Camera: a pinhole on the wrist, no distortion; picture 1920 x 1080 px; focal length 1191.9 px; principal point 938.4 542.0 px. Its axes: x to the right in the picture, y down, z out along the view. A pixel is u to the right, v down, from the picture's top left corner.
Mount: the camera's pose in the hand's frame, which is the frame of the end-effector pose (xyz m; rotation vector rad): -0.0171 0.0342 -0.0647 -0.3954 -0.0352 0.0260
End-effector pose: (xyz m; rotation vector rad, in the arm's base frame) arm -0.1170 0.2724 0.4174 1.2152 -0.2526 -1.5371
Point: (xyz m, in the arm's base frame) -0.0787 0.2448 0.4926
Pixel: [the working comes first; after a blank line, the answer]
In the camera's frame: 0.0077 0.0171 0.0939

1035.7 759.3
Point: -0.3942 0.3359 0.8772
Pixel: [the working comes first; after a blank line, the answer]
In the camera's frame: -0.3080 -0.0816 0.4765

168.1 337.9
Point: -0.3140 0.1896 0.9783
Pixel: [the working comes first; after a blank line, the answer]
In the camera's frame: -0.2253 0.0602 0.5820

476.9 665.3
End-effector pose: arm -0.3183 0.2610 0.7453 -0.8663 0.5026 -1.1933
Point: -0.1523 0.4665 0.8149
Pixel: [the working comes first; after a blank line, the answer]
In the camera's frame: -0.1074 -0.0818 0.2873

493.0 202.9
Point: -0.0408 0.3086 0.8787
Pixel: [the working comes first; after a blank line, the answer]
In the camera's frame: 0.0850 -0.1161 0.3442

1232.8 139.9
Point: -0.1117 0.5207 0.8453
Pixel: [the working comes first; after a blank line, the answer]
In the camera's frame: -0.1405 -0.1008 0.3510

461.4 199.7
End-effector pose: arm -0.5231 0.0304 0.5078 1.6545 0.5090 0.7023
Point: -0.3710 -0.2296 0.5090
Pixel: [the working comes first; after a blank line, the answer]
In the camera's frame: -0.0368 -0.1260 0.3339

807.0 92.1
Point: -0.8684 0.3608 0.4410
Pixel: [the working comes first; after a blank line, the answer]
In the camera's frame: -0.0380 0.0188 -0.4275

behind the camera
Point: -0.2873 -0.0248 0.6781
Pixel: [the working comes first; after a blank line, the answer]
In the camera's frame: 0.1904 0.0230 0.2728

1770.2 642.4
